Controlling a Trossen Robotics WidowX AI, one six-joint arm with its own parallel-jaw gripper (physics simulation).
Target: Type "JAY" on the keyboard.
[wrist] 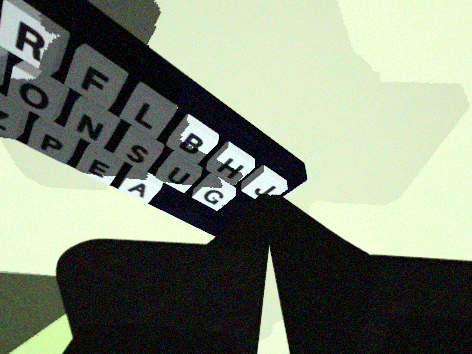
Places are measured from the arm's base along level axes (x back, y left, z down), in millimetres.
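Pixels of known places: gripper, fingertip midpoint: (268,204).
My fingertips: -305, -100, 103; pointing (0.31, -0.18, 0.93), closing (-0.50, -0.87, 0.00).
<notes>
For each thing: its middle in the pictures, then the offset to it from my fingertips, as dx, dy, dz. "pt": a spot on its surface instead. Level surfaces: height alone.
- dark keyboard at a spot on its surface: (190,215) pt +46, +18, +16
- J key at the middle of its body: (264,185) +3, +0, +13
- H key at the middle of its body: (230,164) +0, +19, +13
- G key at the middle of its body: (214,192) +20, +17, +13
- pale table top at its surface level: dz +28
- such as N at a spot on its surface: (91,126) pt +11, +74, +11
- L at a spot on its surface: (145,112) pt -6, +58, +11
A dark keyboard (190,215) with light, lettered keys runs slanting from the upper left to the middle of the view. The J key (264,181) is the last key of its row, near the keyboard's right end. The A key (140,189) is at the end of the row along the lower edge. No Y key shows. My black gripper (268,204) is shut and empty. Its tips overlap the lower edge of the J key in the view; whether they touch it I cannot tell. The H key (232,162) and the G key (215,196) lie just left of the tips.
A pale table top (350,125) surrounds the keyboard, with broad soft shadows across it. Shadow also falls on many keys, such as N (91,126) and L (145,112). A darker area and a bright green patch (45,337) show at the lower left.
</notes>
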